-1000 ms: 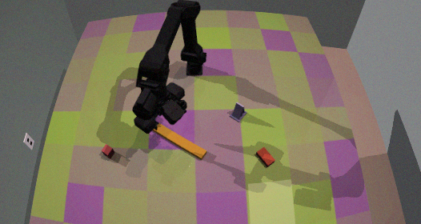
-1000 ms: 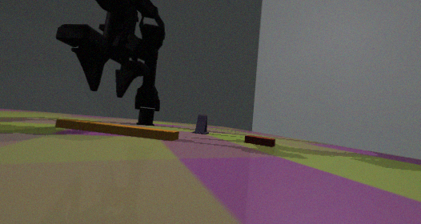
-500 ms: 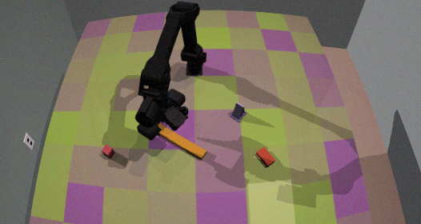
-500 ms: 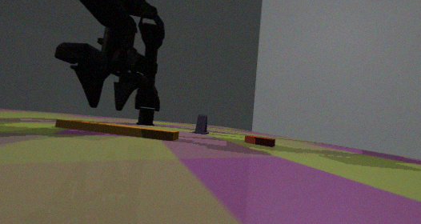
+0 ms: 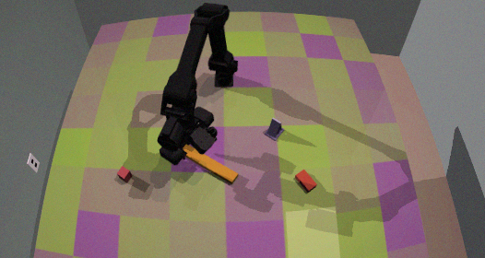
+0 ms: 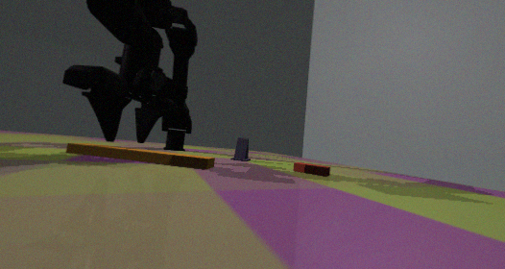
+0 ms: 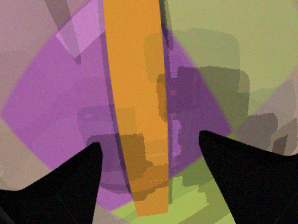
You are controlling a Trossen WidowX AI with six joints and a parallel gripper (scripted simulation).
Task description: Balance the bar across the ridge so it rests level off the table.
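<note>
The bar is 10 mm ahead of my gripper tip, 30 mm to the left of it and 20 mm below it. From my gripper tip the other things lie so: small red cube (80 mm ahead, 210 mm to the right, 10 mm below); then flat red block (100 mm ahead, 340 mm to the left, 20 mm below).
</note>
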